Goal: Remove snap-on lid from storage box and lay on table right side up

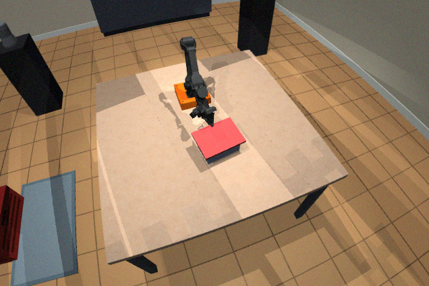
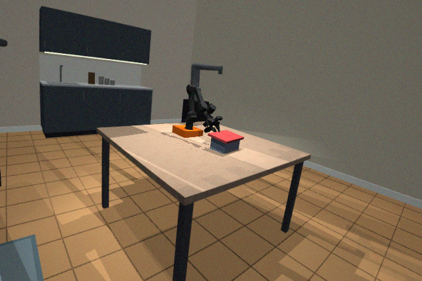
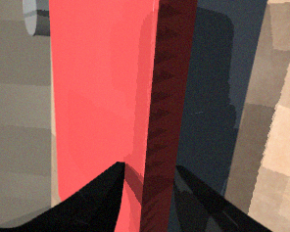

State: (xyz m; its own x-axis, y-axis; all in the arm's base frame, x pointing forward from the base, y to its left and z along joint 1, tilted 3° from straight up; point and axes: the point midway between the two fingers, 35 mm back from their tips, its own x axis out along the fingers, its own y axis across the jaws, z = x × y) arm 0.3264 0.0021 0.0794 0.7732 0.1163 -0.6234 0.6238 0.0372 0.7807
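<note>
Right now my gripper tip is 8 cm short of the red lid and 1 cm to the right of it. Round my gripper tip: blue-grey storage box (8 cm ahead, 1 cm to the left, 6 cm below).
</note>
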